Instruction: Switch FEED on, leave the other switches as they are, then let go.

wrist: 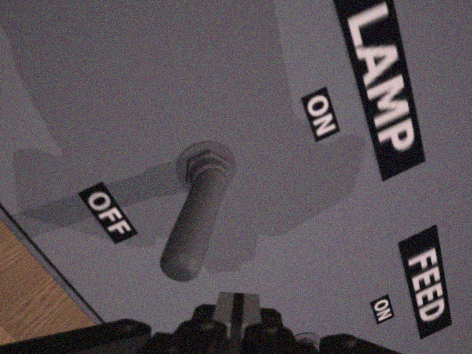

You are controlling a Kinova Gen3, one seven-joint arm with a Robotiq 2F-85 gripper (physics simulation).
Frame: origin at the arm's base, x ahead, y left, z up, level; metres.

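Seen in the pictures: gripper, fingertip midpoint: (237, 321).
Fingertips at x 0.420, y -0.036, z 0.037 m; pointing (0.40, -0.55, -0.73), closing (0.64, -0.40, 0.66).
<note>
Pixels of each thing's top centre, then the offset from my fingertips to it. "spot": a spot on its surface instead. Level surfaces: height alone.
- FEED label, top centre: (436, 291) 0.091 m ahead, 0.082 m right, 0.013 m up
- FEED switch's round base, surface spot: (307, 336) spot: 0.033 m ahead, 0.075 m right, 0.024 m down
- LAMP switch, surface spot: (192, 227) spot: 0.004 m ahead, 0.043 m left, 0.000 m up
- LAMP label, top centre: (396, 87) 0.092 m ahead, 0.038 m left, 0.013 m up
- OFF label, surface spot: (107, 213) spot: 0.006 m back, 0.039 m left, 0.047 m down
- grey panel, surface spot: (150, 75) spot: 0.027 m ahead, 0.078 m left, 0.029 m down
- wooden surface, surface height: 0.124 m down
The FEED label (427, 284) is at the lower right of the wrist view, with its small ON label (382, 309) to its left. A pale curved edge of the FEED switch's round base (307, 336) shows at the bottom; the gripper hides the rest, so its lever position cannot be told. The LAMP switch (192, 227) is a grey lever near the middle, its tip pointing down and left, more to the OFF side than to the ON side. My gripper (237, 321) is shut and empty, below and right of the LAMP lever's tip in the view.
The LAMP label (384, 90) is at the upper right. The LAMP switch's ON label (320, 114) and OFF label (107, 213) stand on either side of its base. The grey panel (150, 75) ends at lower left, beside a wooden surface (30, 290). Shadows cross the panel.
</note>
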